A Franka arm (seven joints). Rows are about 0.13 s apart.
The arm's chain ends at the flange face. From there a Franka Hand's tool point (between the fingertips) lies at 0.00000 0.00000 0.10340 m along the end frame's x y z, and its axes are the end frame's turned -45 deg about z.
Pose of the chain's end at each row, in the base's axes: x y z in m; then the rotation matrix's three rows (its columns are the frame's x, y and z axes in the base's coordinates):
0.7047 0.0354 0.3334; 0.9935 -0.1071 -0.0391; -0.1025 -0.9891 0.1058; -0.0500 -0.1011 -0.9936
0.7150 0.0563 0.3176; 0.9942 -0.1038 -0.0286; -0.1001 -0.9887 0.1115; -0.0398 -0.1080 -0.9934
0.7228 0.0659 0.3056; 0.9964 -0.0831 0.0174; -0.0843 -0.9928 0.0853; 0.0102 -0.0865 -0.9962
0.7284 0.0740 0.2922; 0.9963 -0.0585 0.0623; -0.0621 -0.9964 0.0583; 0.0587 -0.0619 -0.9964
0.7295 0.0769 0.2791; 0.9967 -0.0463 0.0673; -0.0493 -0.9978 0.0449; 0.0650 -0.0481 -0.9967
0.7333 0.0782 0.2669; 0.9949 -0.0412 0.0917; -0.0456 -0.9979 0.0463; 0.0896 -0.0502 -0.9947
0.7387 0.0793 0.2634; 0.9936 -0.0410 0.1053; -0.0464 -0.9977 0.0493; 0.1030 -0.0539 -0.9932
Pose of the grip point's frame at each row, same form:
0.7007 0.0463 0.2307; 0.7782 0.6268 -0.0391; 0.6269 -0.7719 0.1058; 0.0361 -0.1068 -0.9936
0.7120 0.0678 0.2149; 0.7764 0.6296 -0.0286; 0.6283 -0.7699 0.1115; 0.0482 -0.1045 -0.9934
0.7246 0.0747 0.2026; 0.7633 0.6458 0.0174; 0.6424 -0.7616 0.0853; 0.0684 -0.0540 -0.9962
0.7348 0.0800 0.1892; 0.7459 0.6631 0.0623; 0.6606 -0.7485 0.0583; 0.0853 -0.0023 -0.9964
0.7365 0.0815 0.1760; 0.7375 0.6720 0.0673; 0.6707 -0.7404 0.0449; 0.0800 0.0120 -0.9967
0.7428 0.0830 0.1640; 0.7326 0.6744 0.0917; 0.6734 -0.7379 0.0463; 0.0989 0.0279 -0.9947
0.7496 0.0844 0.1607; 0.7316 0.6736 0.1053; 0.6727 -0.7383 0.0493; 0.1109 0.0347 -0.9932

